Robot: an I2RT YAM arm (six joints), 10 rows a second.
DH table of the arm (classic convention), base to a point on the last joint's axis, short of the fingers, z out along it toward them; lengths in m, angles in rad. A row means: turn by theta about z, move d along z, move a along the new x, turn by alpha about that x. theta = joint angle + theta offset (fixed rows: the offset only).
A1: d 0.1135; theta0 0; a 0.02; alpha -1.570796
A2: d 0; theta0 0; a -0.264; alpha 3.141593
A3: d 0; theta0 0.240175; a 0.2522; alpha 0
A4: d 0; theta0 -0.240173; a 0.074; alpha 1.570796
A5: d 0; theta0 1.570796; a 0; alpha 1.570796
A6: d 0.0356; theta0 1.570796; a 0; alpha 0
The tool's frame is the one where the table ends.
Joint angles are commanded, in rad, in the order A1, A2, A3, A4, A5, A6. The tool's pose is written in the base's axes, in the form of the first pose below.
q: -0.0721, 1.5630, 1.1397, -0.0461, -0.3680, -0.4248
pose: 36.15, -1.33, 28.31, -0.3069, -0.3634, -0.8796, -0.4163, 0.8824, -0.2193
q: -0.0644, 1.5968, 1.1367, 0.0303, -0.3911, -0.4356
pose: 37.03, -1.03, 27.78, -0.2562, -0.3744, -0.8912, -0.4350, 0.8680, -0.2396
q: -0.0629, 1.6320, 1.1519, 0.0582, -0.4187, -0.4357
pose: 37.85, -0.93, 27.35, -0.2385, -0.3713, -0.8973, -0.4560, 0.8586, -0.2341
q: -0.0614, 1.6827, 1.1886, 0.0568, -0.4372, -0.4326
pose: 39.00, -0.89, 26.75, -0.2466, -0.3654, -0.8976, -0.4743, 0.8532, -0.2170
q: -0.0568, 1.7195, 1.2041, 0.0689, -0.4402, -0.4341
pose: 39.78, -0.74, 26.02, -0.2513, -0.3668, -0.8957, -0.4829, 0.8495, -0.2124
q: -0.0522, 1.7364, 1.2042, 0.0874, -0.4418, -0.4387
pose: 40.11, -0.57, 25.56, -0.2453, -0.3717, -0.8954, -0.4888, 0.8450, -0.2169
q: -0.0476, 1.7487, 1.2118, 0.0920, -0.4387, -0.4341
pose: 40.40, -0.41, 25.39, -0.2470, -0.3694, -0.8958, -0.4892, 0.8456, -0.2138
